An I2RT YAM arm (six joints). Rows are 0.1 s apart.
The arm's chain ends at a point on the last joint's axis. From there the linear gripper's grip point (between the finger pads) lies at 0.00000 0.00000 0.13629 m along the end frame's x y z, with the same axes.
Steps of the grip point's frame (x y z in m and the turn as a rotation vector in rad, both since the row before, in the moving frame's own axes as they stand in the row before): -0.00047, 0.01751, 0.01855, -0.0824, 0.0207, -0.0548; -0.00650, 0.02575, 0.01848, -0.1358, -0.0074, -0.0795; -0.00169, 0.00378, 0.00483, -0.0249, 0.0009, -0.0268; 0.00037, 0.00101, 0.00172, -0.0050, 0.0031, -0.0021; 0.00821, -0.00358, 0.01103, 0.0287, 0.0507, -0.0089
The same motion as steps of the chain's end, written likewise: -0.00359, 0.00638, 0.01904, -0.0824, 0.0207, -0.0548; -0.00623, 0.00728, 0.01974, -0.1358, -0.0074, -0.0795; -0.00186, 0.00039, 0.00487, -0.0249, 0.0009, -0.0268; -0.00005, 0.00033, 0.00172, -0.0050, 0.0031, -0.0021; 0.00132, 0.00036, 0.01126, 0.0287, 0.0507, -0.0089
